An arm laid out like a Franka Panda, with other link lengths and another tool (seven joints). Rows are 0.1 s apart.
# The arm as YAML. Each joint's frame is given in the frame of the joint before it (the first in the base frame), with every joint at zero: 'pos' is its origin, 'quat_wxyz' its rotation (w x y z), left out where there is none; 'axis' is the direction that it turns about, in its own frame. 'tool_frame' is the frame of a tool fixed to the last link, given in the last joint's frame.
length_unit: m
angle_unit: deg
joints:
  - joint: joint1
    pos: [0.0, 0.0, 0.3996]
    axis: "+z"
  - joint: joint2
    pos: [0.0, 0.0, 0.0]
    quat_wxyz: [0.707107, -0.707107, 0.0, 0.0]
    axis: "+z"
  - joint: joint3
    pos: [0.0, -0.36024, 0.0]
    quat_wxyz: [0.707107, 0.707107, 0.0, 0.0]
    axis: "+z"
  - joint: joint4
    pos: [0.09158, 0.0, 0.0]
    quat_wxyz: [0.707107, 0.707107, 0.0, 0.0]
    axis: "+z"
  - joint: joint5
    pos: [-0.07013, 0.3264, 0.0]
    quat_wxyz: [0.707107, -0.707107, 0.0, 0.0]
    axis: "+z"
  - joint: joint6
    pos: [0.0, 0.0, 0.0]
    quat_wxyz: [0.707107, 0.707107, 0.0, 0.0]
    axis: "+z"
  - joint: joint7
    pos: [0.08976, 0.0, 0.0]
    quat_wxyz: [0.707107, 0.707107, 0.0, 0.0]
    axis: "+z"
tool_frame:
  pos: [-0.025, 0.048, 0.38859]
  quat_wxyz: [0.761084, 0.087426, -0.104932, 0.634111]
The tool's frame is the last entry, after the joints.
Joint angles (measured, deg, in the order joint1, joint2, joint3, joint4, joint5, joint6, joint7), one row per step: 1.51 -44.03 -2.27 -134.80 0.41 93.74 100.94; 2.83 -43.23 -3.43 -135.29 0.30 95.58 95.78; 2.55 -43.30 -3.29 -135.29 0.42 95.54 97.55; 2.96 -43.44 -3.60 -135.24 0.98 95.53 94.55; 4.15 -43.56 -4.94 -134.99 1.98 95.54 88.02; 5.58 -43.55 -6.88 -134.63 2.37 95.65 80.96; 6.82 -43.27 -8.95 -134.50 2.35 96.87 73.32; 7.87 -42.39 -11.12 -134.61 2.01 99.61 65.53; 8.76 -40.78 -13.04 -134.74 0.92 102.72 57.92; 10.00 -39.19 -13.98 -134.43 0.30 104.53 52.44; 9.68 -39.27 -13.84 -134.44 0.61 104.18 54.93; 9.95 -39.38 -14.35 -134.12 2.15 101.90 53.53
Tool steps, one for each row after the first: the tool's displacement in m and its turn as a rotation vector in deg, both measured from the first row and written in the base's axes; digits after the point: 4 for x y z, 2 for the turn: 0.0065 -0.0029 -0.0043 0.37 -0.73 5.57; 0.0073 -0.0014 -0.0039 0.50 -0.69 3.63; 0.0058 0.0007 -0.0026 1.10 -1.02 6.78; 0.0042 0.0026 0.0003 2.60 -1.87 13.44; 0.0045 -0.0012 0.0029 3.80 -2.96 20.43; 0.0118 -0.0096 0.0032 4.38 -4.79 27.57; 0.0289 -0.0219 0.0007 4.19 -7.29 34.38; 0.0488 -0.0393 -0.0056 2.83 -9.07 41.01; 0.0630 -0.0470 -0.0096 1.75 -9.80 46.72; 0.0603 -0.0436 -0.0092 2.36 -9.45 44.04; 0.0475 -0.0350 -0.0086 4.75 -8.55 45.28
